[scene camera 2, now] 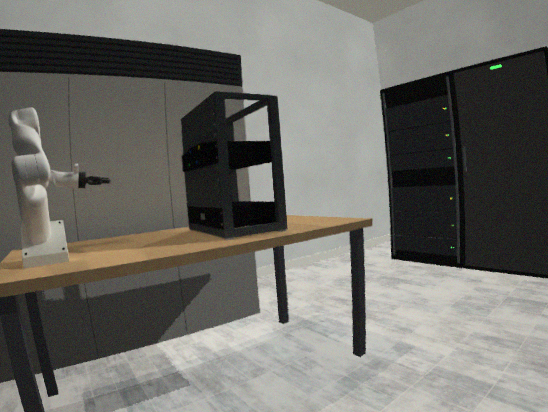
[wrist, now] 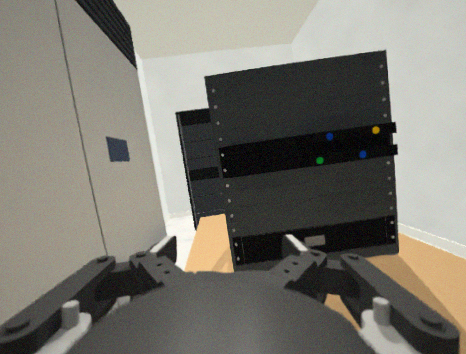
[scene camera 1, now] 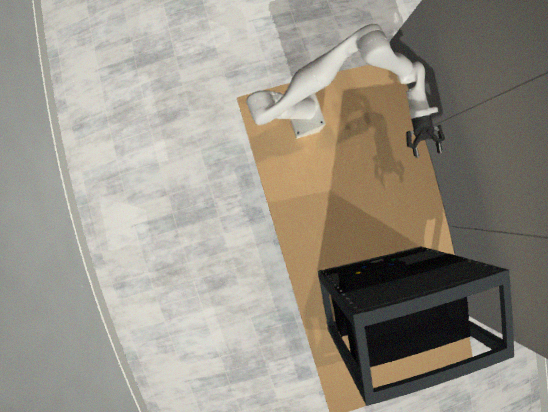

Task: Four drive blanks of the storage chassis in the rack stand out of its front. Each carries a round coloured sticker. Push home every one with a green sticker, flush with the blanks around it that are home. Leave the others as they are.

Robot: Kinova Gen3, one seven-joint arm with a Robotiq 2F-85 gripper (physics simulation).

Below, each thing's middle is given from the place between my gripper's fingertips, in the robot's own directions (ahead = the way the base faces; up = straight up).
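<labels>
My hand is 24 cm to the left of the rack (scene camera 1: 394, 306), and it is also 51 cm short of the rack and 1 cm below it.
</labels>
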